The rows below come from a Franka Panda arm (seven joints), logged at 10 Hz.
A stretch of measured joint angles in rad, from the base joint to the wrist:
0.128, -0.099, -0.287, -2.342, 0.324, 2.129, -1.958
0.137, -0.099, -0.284, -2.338, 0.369, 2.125, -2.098
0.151, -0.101, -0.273, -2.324, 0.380, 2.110, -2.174
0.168, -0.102, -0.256, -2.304, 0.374, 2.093, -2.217
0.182, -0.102, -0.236, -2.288, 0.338, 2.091, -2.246
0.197, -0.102, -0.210, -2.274, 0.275, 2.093, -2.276
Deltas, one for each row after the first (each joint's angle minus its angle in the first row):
0.009, 0.000, 0.003, 0.004, 0.045, -0.004, -0.140
0.023, -0.002, 0.014, 0.018, 0.056, -0.019, -0.216
0.040, -0.003, 0.031, 0.038, 0.050, -0.036, -0.259
0.054, -0.003, 0.051, 0.054, 0.014, -0.038, -0.288
0.069, -0.003, 0.077, 0.068, -0.049, -0.036, -0.318

